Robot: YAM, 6 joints.
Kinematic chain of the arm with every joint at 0, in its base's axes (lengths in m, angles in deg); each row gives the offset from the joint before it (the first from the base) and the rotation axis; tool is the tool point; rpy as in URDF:
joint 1: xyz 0 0 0.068 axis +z
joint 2: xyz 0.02 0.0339 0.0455 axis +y
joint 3: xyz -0.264 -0.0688 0 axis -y
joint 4: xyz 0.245 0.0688 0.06 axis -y
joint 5: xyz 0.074 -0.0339 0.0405 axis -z
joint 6: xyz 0.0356 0 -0.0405 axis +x
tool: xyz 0 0 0 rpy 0 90 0
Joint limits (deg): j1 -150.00..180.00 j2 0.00..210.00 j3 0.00..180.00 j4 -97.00..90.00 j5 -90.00..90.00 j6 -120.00..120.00
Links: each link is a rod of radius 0.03 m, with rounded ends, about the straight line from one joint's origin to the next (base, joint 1, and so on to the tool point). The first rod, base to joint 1, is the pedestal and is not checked.
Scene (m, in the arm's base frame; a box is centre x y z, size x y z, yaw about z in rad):
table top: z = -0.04
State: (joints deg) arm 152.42 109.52 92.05 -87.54 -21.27 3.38
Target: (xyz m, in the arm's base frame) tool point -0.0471 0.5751 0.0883
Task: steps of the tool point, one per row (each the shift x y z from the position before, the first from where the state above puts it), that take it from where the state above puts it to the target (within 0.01 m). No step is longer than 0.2 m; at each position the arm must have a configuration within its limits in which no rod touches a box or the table.
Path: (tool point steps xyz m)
1: -0.0077 0.1214 -0.0323
2: 0.0409 0.1262 -0.0376
3: 0.0898 0.1103 -0.0411
4: 0.1303 0.0749 -0.0432

